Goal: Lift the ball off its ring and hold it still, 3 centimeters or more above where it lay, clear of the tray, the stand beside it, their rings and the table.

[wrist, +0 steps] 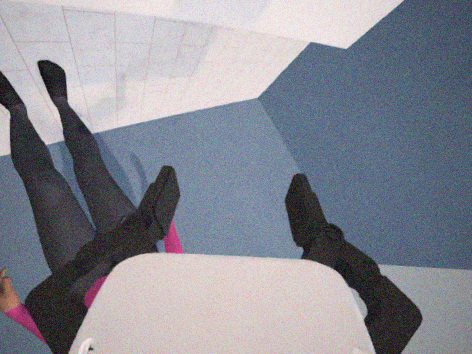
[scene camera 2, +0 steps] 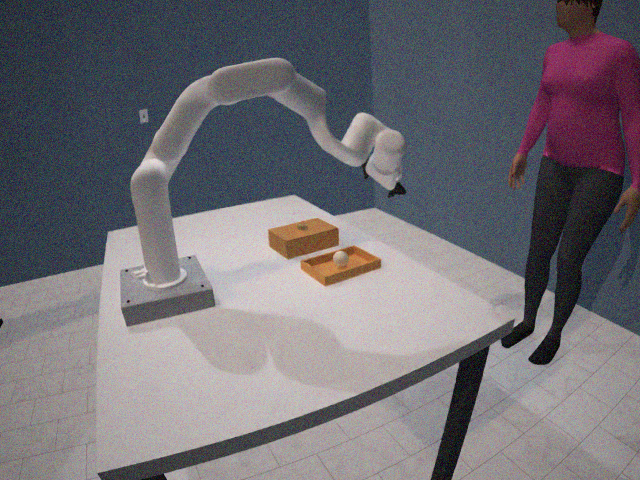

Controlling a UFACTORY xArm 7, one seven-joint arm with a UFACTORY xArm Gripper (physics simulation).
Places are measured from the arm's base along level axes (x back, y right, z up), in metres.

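Pixels of known places: gripper, between the fingertips: (wrist: 233, 183) (scene camera 2: 379, 184); arm's base, origin of its link: (scene camera 2: 165, 280).
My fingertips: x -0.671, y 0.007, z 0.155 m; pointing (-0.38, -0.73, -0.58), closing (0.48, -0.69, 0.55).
For each thing: its top centre in the pictures, then the offset to it from my fingertips. "spot": a spot on its surface instead. Level surfaces: height alone.
- whitish ball, centre of its top: (scene camera 2: 340, 251) dx +0.179, dy +0.066, dz -0.155 m
- shallow orange-brown tray, centre of its top: (scene camera 2: 340, 259) dx +0.179, dy +0.066, dz -0.181 m
- small dark greenish ring, a spot on its surface: (scene camera 2: 302, 226) spot: dx +0.193, dy -0.160, dz -0.145 m
- white table, height of its surface: dz -0.209 m
A whitish ball (scene camera 2: 340, 258) sits in the shallow orange-brown tray (scene camera 2: 325, 279) in the scene view; the ring under it is hidden. A wooden stand (scene camera 2: 305, 241), a block taller than the tray, is beside it, farther back, with a small dark greenish ring (scene camera 2: 302, 226) on its top. My gripper (wrist: 233, 183) is open and empty, its two black fingers wide apart in the wrist view. In the scene view the gripper hangs high above the table, up and to the right of the tray and stand. Ball, tray and stand do not show in the wrist view.
The white table (scene camera 2: 217, 403) (wrist: 325, 20) carries the arm's grey base (scene camera 2: 168, 308) at the left. A person in a pink top (scene camera 2: 584, 103) stands beyond the table's right edge, and the legs show at the left of the wrist view. Blue walls stand behind the table.
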